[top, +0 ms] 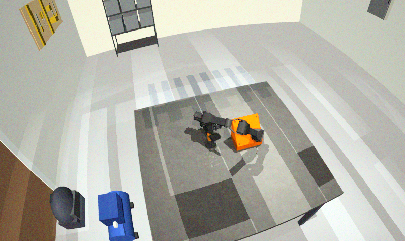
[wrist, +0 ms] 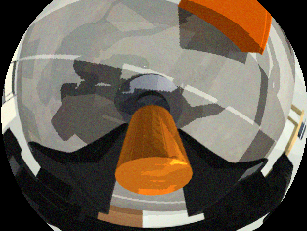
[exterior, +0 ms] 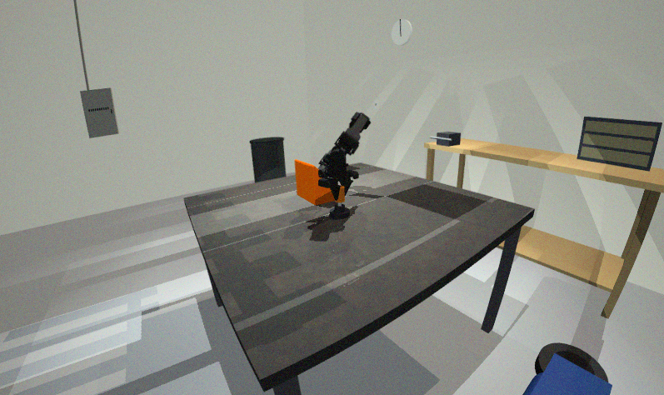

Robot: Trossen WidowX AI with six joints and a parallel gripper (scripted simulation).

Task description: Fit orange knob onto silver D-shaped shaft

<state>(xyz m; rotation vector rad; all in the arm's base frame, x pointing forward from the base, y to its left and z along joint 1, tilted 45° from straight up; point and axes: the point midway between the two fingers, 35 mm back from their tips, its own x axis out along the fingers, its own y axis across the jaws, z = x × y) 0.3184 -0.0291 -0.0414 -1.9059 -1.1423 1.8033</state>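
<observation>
The orange knob lies 3 cm above my gripper tip. Also, from my gripper tip: round pedestal 4 cm below.
</observation>
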